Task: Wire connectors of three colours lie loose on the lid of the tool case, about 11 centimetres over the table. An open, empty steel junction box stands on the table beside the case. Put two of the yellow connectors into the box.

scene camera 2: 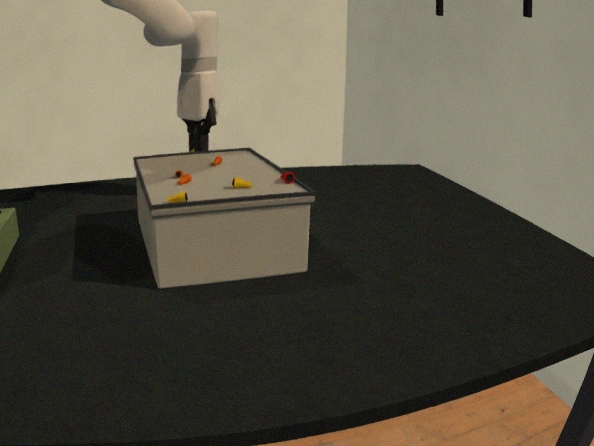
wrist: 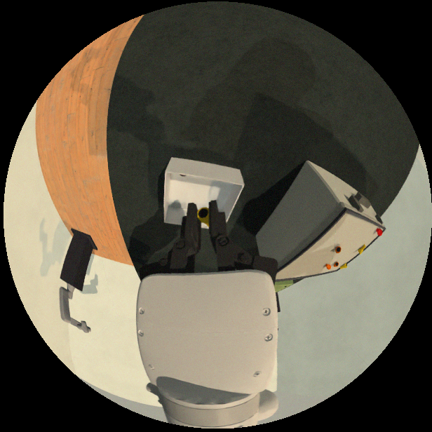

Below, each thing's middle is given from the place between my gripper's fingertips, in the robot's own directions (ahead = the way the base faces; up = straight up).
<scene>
I see my gripper 7 cm above the steel junction box (wrist: 186,181) and 4 cm past it. Also, from my hand: tool case (scene camera 2: 221,234): 29 cm to the right, 3 cm below, 1 cm behind.
</scene>
